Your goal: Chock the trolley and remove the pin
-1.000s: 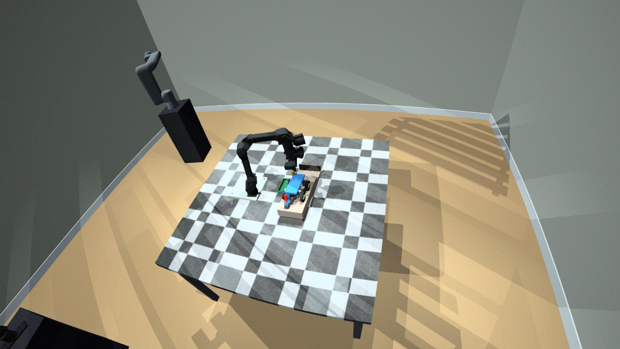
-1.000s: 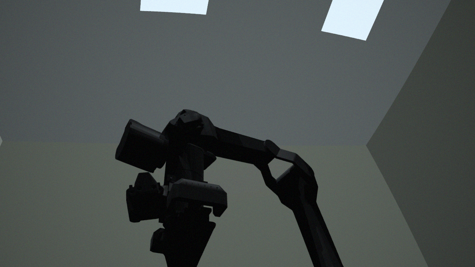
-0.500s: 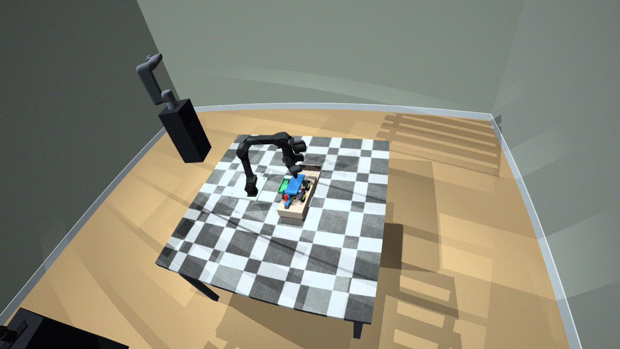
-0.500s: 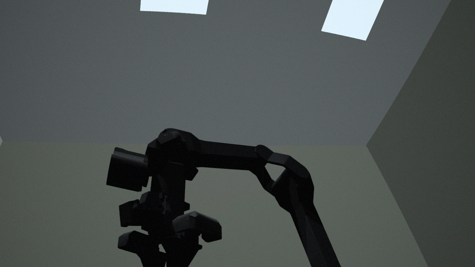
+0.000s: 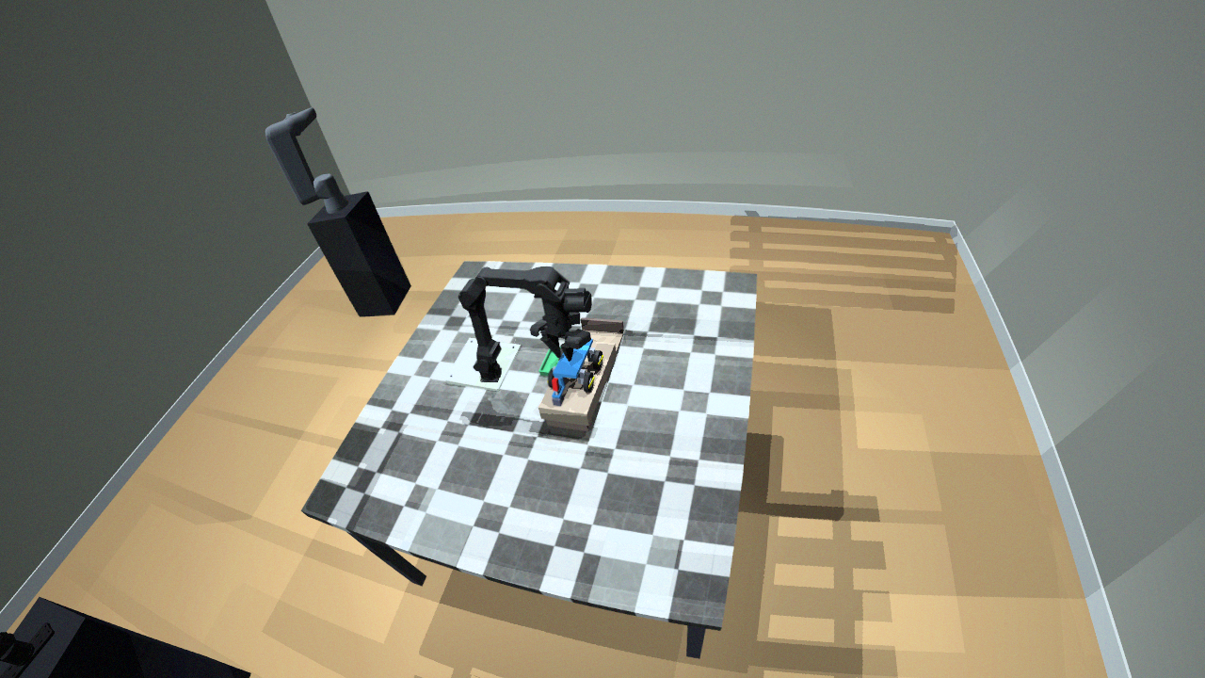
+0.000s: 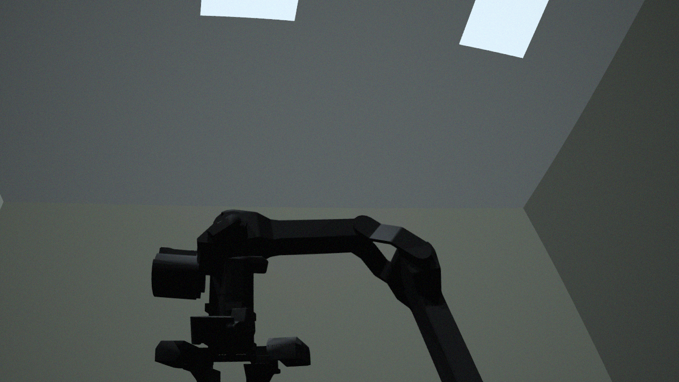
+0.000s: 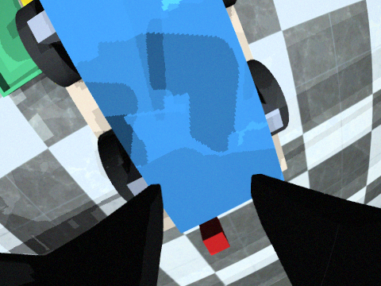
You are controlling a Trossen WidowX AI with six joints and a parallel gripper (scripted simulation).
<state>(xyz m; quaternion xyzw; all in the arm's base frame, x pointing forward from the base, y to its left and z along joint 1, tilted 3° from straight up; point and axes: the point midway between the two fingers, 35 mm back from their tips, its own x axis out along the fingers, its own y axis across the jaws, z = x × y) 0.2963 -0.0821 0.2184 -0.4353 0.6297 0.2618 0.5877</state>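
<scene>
Now: gripper tip 2 cm past the red-headed stop pin, 7 cm to the left of it and 5 cm above it. Also, from my gripper tip: yellow chock: 3 cm behind, 14 cm to the left, 10 cm below; then blue-topped trolley: 1 cm ahead, 3 cm to the left, 7 cm below.
</scene>
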